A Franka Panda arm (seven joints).
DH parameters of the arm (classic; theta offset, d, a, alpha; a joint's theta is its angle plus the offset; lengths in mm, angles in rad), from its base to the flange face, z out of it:
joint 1: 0 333 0 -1.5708
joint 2: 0 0 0 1.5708
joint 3: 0 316 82.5 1.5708
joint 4: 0 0 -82.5 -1.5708
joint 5: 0 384 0 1.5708
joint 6: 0 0 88 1.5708
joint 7: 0 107 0 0
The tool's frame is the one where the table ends.
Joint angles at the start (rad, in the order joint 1, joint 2, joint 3, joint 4, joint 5, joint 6, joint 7): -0.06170, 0.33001, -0.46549, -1.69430, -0.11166, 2.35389, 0.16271
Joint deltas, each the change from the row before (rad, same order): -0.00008, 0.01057, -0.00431, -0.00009, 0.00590, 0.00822, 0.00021; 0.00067, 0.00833, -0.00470, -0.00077, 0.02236, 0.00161, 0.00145; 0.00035, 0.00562, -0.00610, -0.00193, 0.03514, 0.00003, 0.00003; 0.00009, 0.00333, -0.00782, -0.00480, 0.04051, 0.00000, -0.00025; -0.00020, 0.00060, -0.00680, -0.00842, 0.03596, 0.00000, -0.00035
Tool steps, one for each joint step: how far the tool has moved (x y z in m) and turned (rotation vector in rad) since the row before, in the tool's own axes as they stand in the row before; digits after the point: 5 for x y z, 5 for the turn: -0.00030, 0.00054, 0.00577, -0.00179, -0.00153, 0.00417; -0.00099, 0.00062, 0.00519, 0.00935, -0.00850, 0.01754; -0.00107, 0.00211, 0.00427, 0.01786, -0.01028, 0.02761; -0.00147, 0.00380, 0.00409, 0.02097, -0.01153, 0.03357; -0.00219, 0.00412, 0.00388, 0.01899, -0.01217, 0.03073
